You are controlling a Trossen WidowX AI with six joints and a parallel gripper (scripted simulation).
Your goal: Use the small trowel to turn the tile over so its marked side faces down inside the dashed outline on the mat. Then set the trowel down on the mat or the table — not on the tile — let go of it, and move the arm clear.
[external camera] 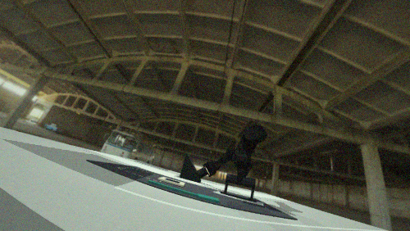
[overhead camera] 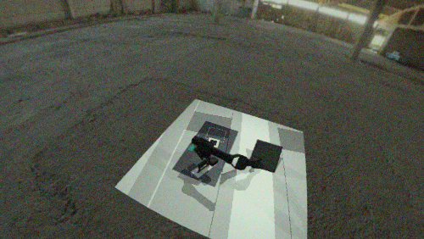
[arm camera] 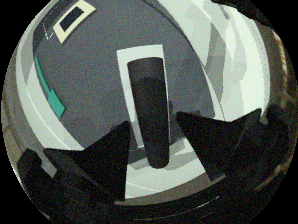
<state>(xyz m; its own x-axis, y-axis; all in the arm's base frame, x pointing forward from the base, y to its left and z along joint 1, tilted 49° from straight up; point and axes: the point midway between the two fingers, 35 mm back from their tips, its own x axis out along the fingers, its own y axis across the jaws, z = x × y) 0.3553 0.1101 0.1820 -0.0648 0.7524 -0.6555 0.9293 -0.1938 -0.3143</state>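
My gripper tip is 30 mm above the small trowel, 20 mm to the left of it and 10 mm past it. Round my gripper tip: light tile: 270 mm to the right, 60 mm below, 40 mm ahead; then dark mat: 200 mm to the right, 90 mm below, 50 mm ahead; then teal strip: 190 mm ahead, 170 mm to the right, 60 mm below.
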